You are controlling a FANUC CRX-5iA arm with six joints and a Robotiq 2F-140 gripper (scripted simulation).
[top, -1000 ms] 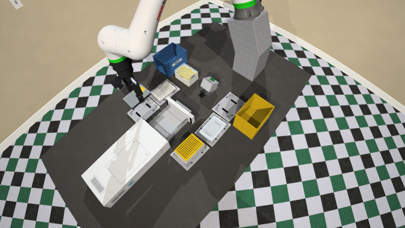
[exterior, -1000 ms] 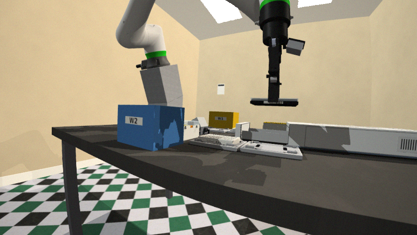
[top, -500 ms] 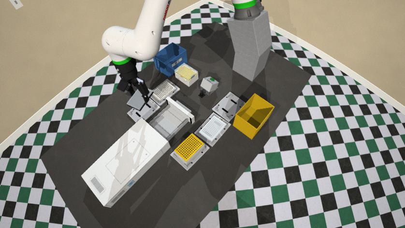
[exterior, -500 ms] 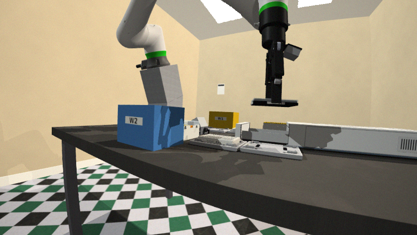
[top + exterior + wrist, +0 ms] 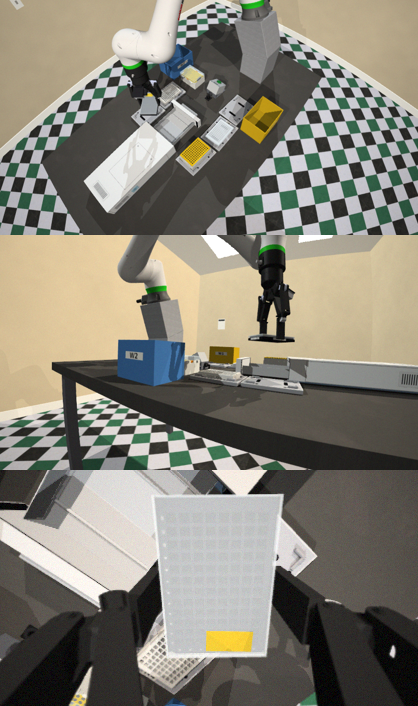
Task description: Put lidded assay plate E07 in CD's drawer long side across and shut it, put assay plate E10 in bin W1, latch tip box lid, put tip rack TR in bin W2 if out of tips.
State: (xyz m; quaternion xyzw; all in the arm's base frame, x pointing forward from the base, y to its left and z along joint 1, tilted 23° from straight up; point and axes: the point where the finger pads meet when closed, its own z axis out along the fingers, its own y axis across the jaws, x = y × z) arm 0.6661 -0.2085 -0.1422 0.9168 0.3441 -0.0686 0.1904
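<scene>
Right now my hand is 130 mm above the cooler drawer, 120 mm to the right of it and 10 mm short of it. Round my hand: lid: 20 mm below; then black assay plate: 20 mm below; then nest N2: 160 mm below, 60 mm to the right, 10 mm ahead.
</scene>
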